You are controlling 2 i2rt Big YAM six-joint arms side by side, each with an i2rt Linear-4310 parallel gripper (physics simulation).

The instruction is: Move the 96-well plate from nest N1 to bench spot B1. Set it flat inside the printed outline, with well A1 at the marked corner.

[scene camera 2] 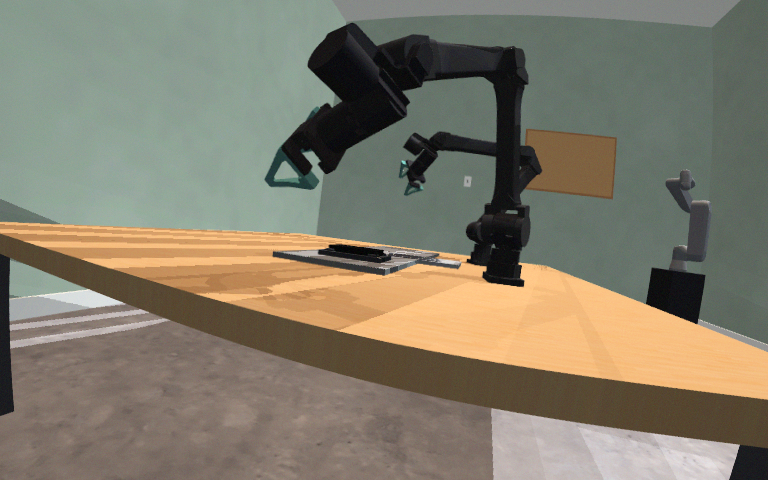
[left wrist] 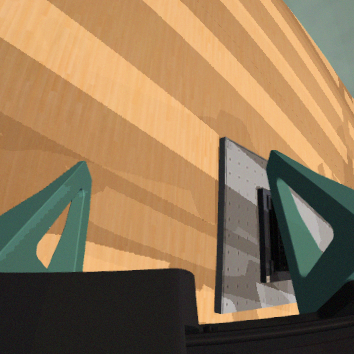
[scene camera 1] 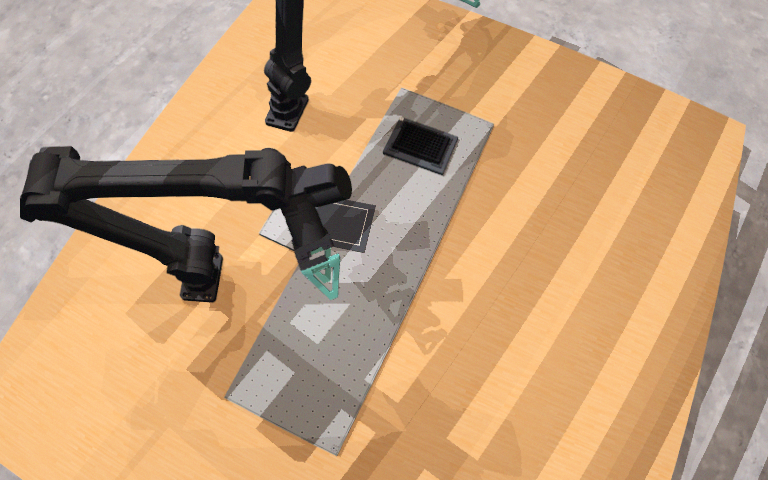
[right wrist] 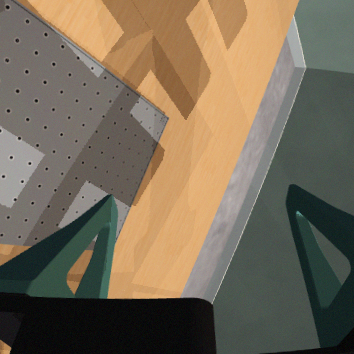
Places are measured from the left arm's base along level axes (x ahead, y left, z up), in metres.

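Pixels of known places: left gripper, fingertip midpoint: (scene camera 2: 281, 165) (left wrist: 178, 163) (scene camera 1: 478, 6); right gripper, fingertip midpoint: (scene camera 2: 402, 186) (scene camera 1: 330, 289) (right wrist: 200, 197); left arm's base at its link origin: (scene camera 2: 501, 281) (scene camera 1: 287, 111); right arm's base at its link origin: (scene camera 2: 480, 264) (scene camera 1: 202, 277).
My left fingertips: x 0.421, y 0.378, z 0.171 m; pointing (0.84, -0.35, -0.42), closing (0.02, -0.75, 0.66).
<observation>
For each thing: its top centre in the pictures, then the offset to it from my left fingertips. "pt": a spot on its surface instead. Level surfaces: height alone.
- black 96-well plate at its top centre: (left wrist: 288, 235) (scene camera 1: 421, 140) (scene camera 2: 356, 247) dx -0.044, dy -0.387, dz -0.132 m
- dark nest N1 at a spot on its surface: (scene camera 1: 443, 166) pt dx +0.028, dy -0.434, dz -0.147 m
- Bench spot B1 at a spot on its surface: (scene camera 1: 368, 217) pt dx -0.109, dy -0.623, dz -0.156 m
- dark pad with a thin white outline, surface spot: (scene camera 1: 363, 227) pt dx -0.112, dy -0.652, dz -0.157 m
- long grey perforated board at its surface level: dz -0.158 m
- wooden table at its surface level: dz -0.171 m
The black 96-well plate (scene camera 1: 424, 142) (scene camera 2: 355, 249) sits in the dark nest N1 (scene camera 1: 443, 166) on the perforated board; in the left wrist view a finger partly covers the plate (left wrist: 280, 250). Bench spot B1 (scene camera 1: 368, 217), a dark pad with a thin white outline (scene camera 1: 363, 227), is partly hidden by the right arm; its corner mark cannot be made out. My left gripper (scene camera 2: 287, 148) (left wrist: 178, 163) is open and empty, high above the table; a fingertip shows at scene camera 1's top edge. My right gripper (scene camera 1: 329, 280) (scene camera 2: 406, 181) (right wrist: 200, 197) is open and empty, raised above the board.
The long grey perforated board (scene camera 1: 317, 362) (left wrist: 235, 225) (right wrist: 65, 110) lies on the wooden table (scene camera 1: 509, 283) (scene camera 2: 509, 316). Both black arm bases (scene camera 1: 286, 113) (scene camera 1: 198, 288) stand beside it. Striped shadows cross the board and table. Table edges show in both scene views.
</observation>
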